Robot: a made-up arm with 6 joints. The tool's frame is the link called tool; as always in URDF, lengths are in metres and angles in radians. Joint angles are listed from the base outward.
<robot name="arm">
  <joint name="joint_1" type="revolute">
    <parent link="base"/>
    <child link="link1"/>
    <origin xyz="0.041 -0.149 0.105"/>
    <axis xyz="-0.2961 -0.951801 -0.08"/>
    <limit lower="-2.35" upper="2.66"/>
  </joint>
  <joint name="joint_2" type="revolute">
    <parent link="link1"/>
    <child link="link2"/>
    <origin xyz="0 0.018 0.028"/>
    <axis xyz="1 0 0"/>
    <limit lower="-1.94" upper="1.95"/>
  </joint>
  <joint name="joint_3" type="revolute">
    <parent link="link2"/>
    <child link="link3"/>
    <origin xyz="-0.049 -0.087 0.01"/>
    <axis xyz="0 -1 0"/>
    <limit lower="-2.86" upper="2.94"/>
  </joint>
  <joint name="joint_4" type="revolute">
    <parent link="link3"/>
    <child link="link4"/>
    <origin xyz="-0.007 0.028 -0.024"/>
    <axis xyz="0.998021 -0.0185 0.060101"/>
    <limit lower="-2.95" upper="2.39"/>
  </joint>
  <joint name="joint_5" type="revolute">
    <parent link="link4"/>
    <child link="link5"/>
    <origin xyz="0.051 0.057 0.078"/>
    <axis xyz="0 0 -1"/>
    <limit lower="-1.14" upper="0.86"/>
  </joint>
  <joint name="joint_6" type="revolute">
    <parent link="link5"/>
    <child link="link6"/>
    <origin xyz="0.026 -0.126 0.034"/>
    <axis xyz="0 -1 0"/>
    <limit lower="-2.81" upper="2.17"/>
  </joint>
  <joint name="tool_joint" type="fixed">
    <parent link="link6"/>
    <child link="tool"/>
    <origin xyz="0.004 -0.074 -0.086"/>
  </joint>
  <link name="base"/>
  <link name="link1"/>
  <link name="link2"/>
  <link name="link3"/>
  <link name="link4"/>
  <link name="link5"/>
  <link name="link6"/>
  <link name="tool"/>
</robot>
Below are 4 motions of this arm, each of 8 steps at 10 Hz.
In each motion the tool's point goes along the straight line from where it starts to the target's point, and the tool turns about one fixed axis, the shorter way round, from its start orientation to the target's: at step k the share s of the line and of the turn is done. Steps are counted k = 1, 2, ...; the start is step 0. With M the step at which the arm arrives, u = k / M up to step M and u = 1 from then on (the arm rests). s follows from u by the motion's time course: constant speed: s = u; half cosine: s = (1 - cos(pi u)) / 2; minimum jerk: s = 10 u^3 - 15 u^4 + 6 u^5.
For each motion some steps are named. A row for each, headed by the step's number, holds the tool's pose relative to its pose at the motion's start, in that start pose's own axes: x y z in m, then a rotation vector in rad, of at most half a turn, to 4 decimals.
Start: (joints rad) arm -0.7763 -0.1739 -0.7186 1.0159 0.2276 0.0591
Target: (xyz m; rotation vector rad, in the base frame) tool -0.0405 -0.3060 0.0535 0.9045 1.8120 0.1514
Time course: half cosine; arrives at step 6
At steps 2, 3, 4, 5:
2: 0.0105 0.0077 0.0061 -0.1050 0.1531 0.1096
3: 0.0210 0.0155 0.0121 -0.2101 0.3061 0.2193
4: 0.0314 0.0232 0.0182 -0.3151 0.4592 0.3289
5: 0.0391 0.0289 0.0226 -0.3920 0.5712 0.4092

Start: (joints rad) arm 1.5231 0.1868 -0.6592 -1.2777 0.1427 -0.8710
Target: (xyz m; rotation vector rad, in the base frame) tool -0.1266 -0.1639 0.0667 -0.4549 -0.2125 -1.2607
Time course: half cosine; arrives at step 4
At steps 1, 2, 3, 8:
1: -0.0034 0.0022 -0.0095 0.0623 0.0212 -0.0030
2: -0.0115 0.0076 -0.0323 0.2128 0.0722 -0.0102
3: -0.0196 0.0130 -0.0552 0.3633 0.1233 -0.0174
8: -0.0230 0.0153 -0.0647 0.4256 0.1445 -0.0203

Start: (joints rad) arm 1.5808 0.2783 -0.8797 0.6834 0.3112 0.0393
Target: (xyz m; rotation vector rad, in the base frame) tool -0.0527 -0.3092 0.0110 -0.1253 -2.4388 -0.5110
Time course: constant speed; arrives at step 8
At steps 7, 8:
7: -0.0964 0.0155 0.0313 -0.2848 -1.7015 0.1473
8: -0.1102 0.0177 0.0358 -0.3255 -1.9446 0.1683

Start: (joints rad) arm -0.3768 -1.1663 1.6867 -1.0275 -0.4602 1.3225
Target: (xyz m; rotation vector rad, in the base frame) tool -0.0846 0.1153 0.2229 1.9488 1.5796 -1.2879
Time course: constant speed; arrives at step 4
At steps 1, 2, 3, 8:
1: 0.0252 0.0183 -0.0035 -0.0378 0.0455 0.1831
2: 0.0504 0.0366 -0.0070 -0.0755 0.0910 0.3662
3: 0.0756 0.0549 -0.0105 -0.1133 0.1365 0.5493
8: 0.1008 0.0732 -0.0140 -0.1511 0.1820 0.7324

